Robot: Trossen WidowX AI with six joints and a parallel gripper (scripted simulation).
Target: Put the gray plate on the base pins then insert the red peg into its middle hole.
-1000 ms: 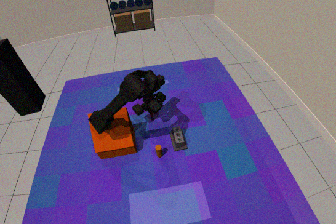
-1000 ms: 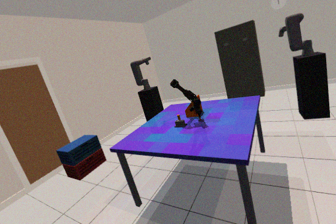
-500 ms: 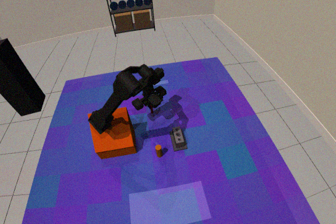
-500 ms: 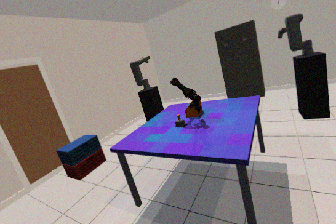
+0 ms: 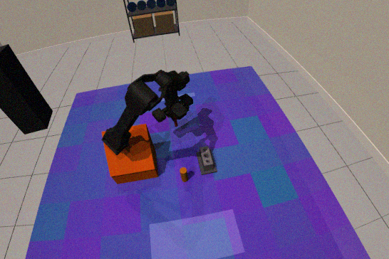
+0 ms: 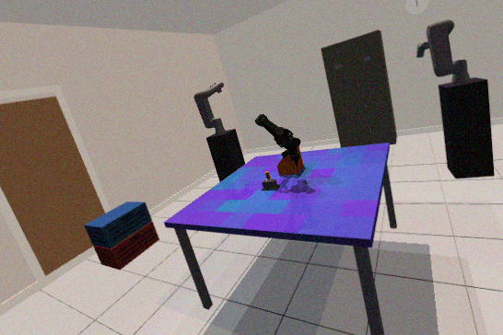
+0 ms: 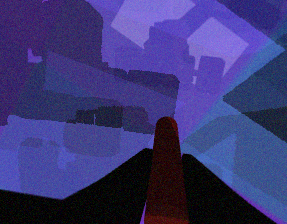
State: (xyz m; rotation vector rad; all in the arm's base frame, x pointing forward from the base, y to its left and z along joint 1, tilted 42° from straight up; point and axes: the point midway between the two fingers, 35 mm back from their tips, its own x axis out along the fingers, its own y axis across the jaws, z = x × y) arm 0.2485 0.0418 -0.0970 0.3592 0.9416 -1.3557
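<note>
Right now the gray plate is 90 mm ahead of my gripper tip, 200 mm to the right of it and 70 mm below it. Round my gripper tip: orange cylinder: 30 mm behind, 250 mm to the right, 70 mm below; then dark gray base: 90 mm ahead, 200 mm to the right, 100 mm below; then red peg: right at my gripper tip.
</note>
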